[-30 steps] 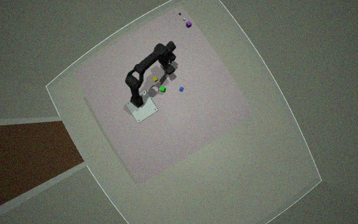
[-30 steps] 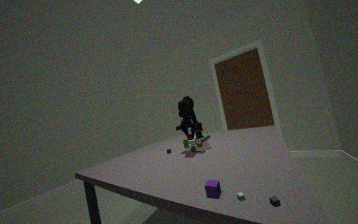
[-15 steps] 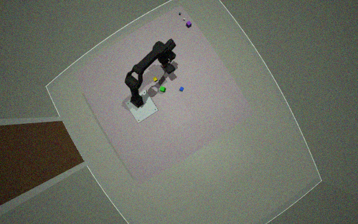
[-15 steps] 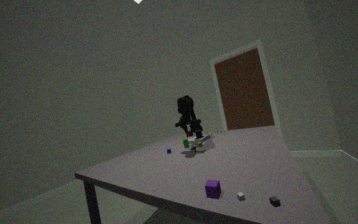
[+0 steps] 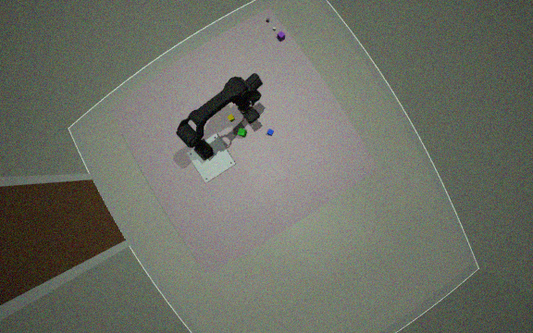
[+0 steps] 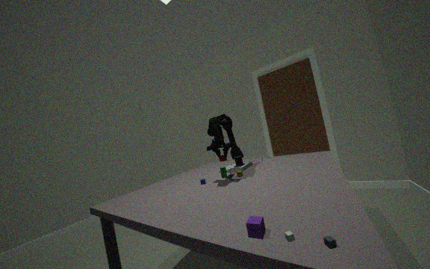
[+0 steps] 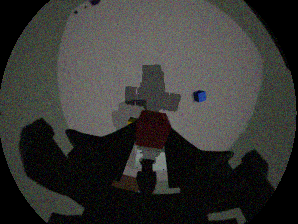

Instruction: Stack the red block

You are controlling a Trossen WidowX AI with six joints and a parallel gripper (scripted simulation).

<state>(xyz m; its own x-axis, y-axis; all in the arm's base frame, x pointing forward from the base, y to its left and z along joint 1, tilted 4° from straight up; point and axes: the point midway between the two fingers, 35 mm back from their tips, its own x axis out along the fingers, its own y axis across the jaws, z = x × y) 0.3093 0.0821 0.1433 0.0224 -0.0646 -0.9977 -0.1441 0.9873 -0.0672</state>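
The yellow block lies 90 mm behind my gripper tip, 50 mm to the left of it and 120 mm below it. The rest, counted from my gripper tip: blue block: 70 mm ahead, 140 mm to the right, 120 mm below; then purple cube: 430 mm ahead, 390 mm to the left, 120 mm below; then red block: 10 mm above.
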